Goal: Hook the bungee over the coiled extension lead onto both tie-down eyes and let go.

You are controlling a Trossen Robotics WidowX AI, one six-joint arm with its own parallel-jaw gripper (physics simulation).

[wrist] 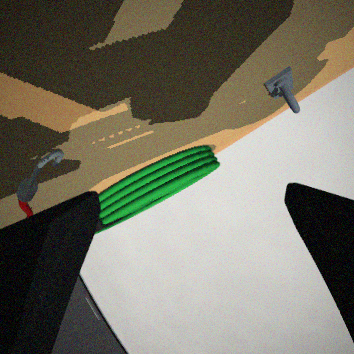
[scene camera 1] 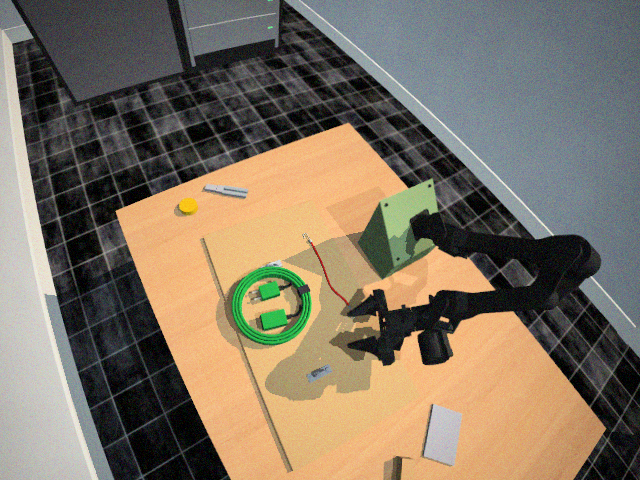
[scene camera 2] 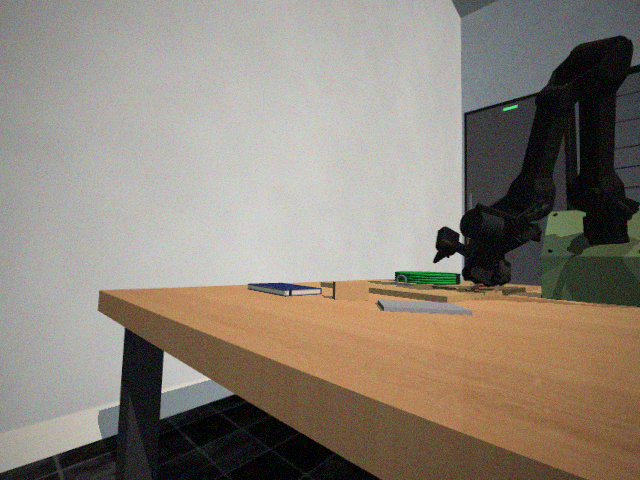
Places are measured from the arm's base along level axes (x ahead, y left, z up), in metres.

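Where they show: gripper, between the fingertips: [wrist: 193, 196] [scene camera 1: 347, 329] [scene camera 2: 448, 270]; arm's base, origin of its link: [scene camera 1: 421, 224] [scene camera 2: 606, 234].
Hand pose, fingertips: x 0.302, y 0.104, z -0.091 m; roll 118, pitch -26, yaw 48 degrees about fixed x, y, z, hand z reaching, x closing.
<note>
Each offset is from my fingertips to the top centre of the thing. Level surfaces: height alone.
The coiled green extension lead @(dx +0.115, dy -0.156, dz -0.011 m) [scene camera 1: 238, 322] [scene camera 2: 428, 277] [wrist: 160, 185] lies on the wooden board @(dz -0.043 m) [scene camera 1: 330, 428]. One grey tie-down eye @(dx +0.106, dy +0.046, dz -0.016 m) [scene camera 1: 318, 373] [wrist: 280, 82] is on the board on one side of the coil. The other eye @(dx +0.063, dy -0.251, dz -0.016 m) [scene camera 1: 273, 263] shows in part at the coil's opposite edge. The red bungee @(dx -0.058, dy -0.154, dz -0.037 m) [scene camera 1: 324, 267] [wrist: 25, 207] lies beside the coil, not across it. Its far metal hook @(dx -0.069, dy -0.280, dz -0.038 m) [scene camera 1: 306, 237] is on the board; its near hook @(dx -0.045, dy -0.029, dz -0.038 m) [wrist: 50, 157] is beyond the left finger in the wrist view. My gripper [scene camera 1: 348, 329] [wrist: 193, 196] is open and empty above the board, beside the coil.
A green wedge-shaped stand [scene camera 1: 403, 222] [scene camera 2: 568, 279] is beside the arm. A grey slab @(dx -0.062, dy +0.336, dz -0.049 m) [scene camera 1: 443, 435] [scene camera 2: 423, 307], a yellow disc @(dx +0.176, dy -0.544, dz -0.036 m) [scene camera 1: 188, 206], a grey tool @(dx +0.053, dy -0.546, dz -0.043 m) [scene camera 1: 225, 191], a blue notebook @(dx +0.223, dy +0.356, dz -0.043 m) [scene camera 2: 284, 287] and a wooden block @(dx +0.069, dy +0.333, dz -0.025 m) [scene camera 2: 351, 290] are on the table.
</note>
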